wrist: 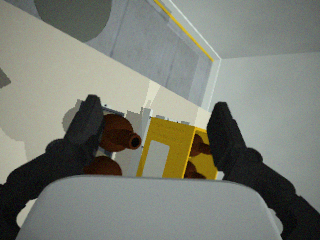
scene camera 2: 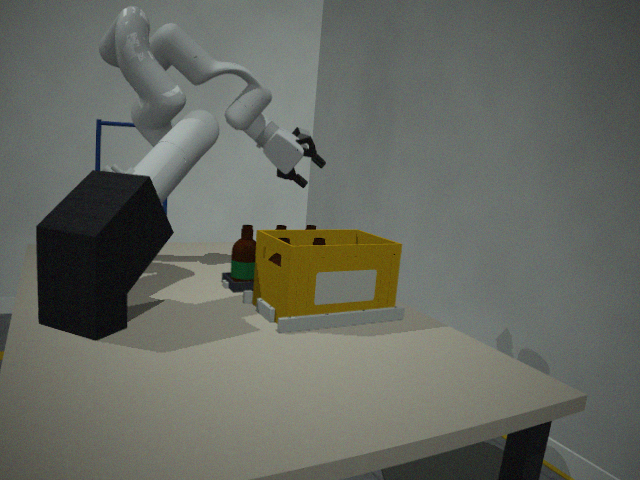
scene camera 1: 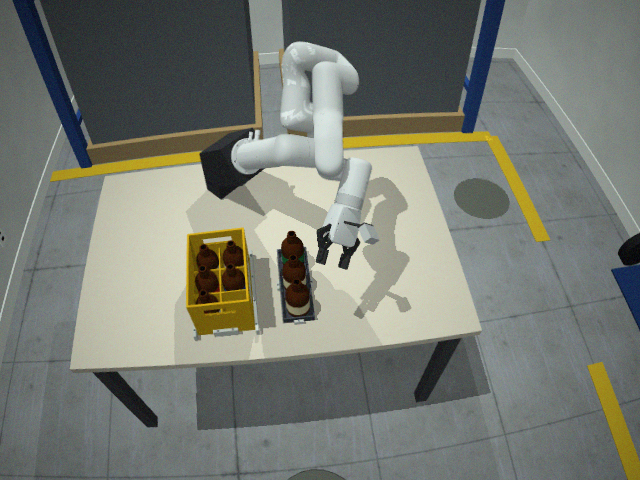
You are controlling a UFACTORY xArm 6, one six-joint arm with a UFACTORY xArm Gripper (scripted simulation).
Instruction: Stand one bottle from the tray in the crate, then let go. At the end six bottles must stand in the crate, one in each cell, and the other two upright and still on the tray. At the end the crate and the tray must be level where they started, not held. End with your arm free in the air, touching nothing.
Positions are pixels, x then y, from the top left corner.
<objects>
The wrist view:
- my gripper: 157, 112
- glass bottle: 118, 132
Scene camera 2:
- my gripper: 314, 175
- yellow crate: 355, 270
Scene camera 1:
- my gripper: 331, 266
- glass bottle: 297, 296
</objects>
